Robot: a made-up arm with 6 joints.
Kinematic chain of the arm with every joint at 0, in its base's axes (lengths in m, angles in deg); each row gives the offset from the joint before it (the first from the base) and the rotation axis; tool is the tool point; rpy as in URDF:
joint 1: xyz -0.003 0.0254 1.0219 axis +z
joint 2: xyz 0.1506 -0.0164 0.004 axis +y
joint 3: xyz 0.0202 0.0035 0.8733 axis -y
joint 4: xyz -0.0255 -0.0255 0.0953 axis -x
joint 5: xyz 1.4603 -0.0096 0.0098 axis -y
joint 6: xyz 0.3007 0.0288 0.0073 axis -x
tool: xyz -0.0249 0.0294 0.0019 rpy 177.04 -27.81 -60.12
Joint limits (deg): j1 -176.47..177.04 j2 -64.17..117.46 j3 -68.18..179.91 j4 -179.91..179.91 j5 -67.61..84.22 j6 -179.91..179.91
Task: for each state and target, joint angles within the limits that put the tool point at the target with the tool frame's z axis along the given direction. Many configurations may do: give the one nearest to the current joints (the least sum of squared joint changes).
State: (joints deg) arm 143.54 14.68 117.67 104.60 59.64 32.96
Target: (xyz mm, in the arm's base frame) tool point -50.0 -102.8 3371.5 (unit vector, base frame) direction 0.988 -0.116 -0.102
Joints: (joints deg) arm 169.34 26.56 132.38 81.06 39.02 61.56
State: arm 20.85 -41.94 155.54 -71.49 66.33 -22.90
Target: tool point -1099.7 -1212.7 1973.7 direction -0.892 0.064 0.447
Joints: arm 41.83 -9.77 160.70 -72.18 32.99 -18.63
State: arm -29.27 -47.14 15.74 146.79 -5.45 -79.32
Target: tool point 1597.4 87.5 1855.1 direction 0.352 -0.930 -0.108
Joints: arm 1.64 -17.38 -17.47 141.02 14.56 -80.26
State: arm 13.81 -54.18 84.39 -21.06 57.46 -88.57
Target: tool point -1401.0 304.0 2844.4 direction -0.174 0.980 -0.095
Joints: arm -15.77 -38.22 80.97 -16.39 71.86 -111.62
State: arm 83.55 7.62 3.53 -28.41 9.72 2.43
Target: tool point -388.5 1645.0 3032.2 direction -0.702 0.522 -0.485
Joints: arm 104.61 16.00 53.78 -45.49 3.27 -14.94
